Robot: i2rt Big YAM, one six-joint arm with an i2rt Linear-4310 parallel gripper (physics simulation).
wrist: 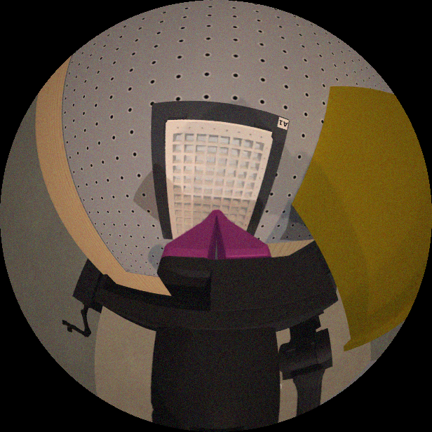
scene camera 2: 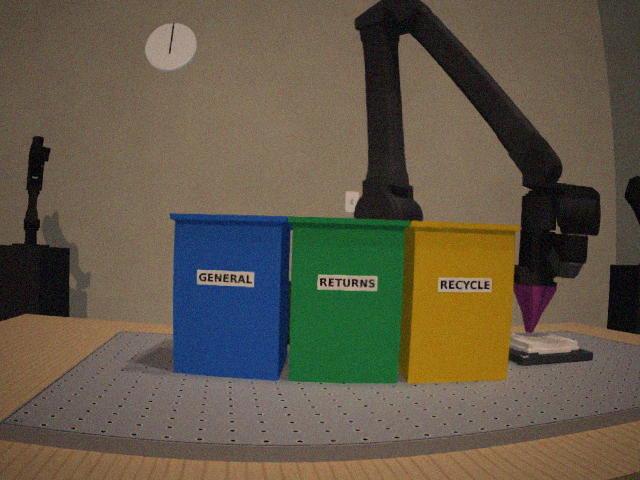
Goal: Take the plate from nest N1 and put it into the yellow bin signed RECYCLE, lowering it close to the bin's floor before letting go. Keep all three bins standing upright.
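Frame: origin at the arm's base, x down, y right, z back, level; metres.
Seen in the pictures: gripper, between the fingertips: (scene camera 2: 529, 332).
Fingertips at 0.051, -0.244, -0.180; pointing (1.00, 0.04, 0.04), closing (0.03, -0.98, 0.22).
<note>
Pixels of each thing's top centre, then the offset from my fingertips to it, as dx, dy, dz. Level surfaces: height alone.
- pale plate, centre of its top: (scene camera 2: 536, 337) +0.006, -0.007, -0.017
- yellow bin, centre of its top: (scene camera 2: 450, 227) -0.148, +0.153, -0.101
- green RETURNS bin, centre of its top: (scene camera 2: 346, 223) -0.148, +0.285, -0.106
- blue GENERAL bin, centre of its top: (scene camera 2: 238, 220) -0.148, +0.417, -0.112
- grey perforated board, height of its surface: dx +0.032
- wooden table, height of its surface: dx +0.045
The pale plate (scene camera 2: 547, 343) (wrist: 215, 165) with a grid of square wells lies in its dark nest (scene camera 2: 566, 357) (wrist: 159, 150), right of the yellow bin in the scene view. A small corner tag on the nest reads A1. My gripper (scene camera 2: 530, 330) (wrist: 216, 215) is shut with its magenta fingertips together and nothing between them. It points down just above the plate, and in the wrist view it hides the plate's near part. The yellow bin (scene camera 2: 457, 330) (wrist: 370, 200) signed RECYCLE stands upright; its inside is hidden in the scene view.
The green RETURNS bin (scene camera 2: 346, 330) and the blue GENERAL bin (scene camera 2: 227, 330) stand upright in a row left of the yellow bin. All stand on a grey perforated board (scene camera 2: 310, 413) (wrist: 115, 85) on a wooden table (scene camera 2: 51, 341) (wrist: 50, 115). The arm reaches over behind the bins.
</note>
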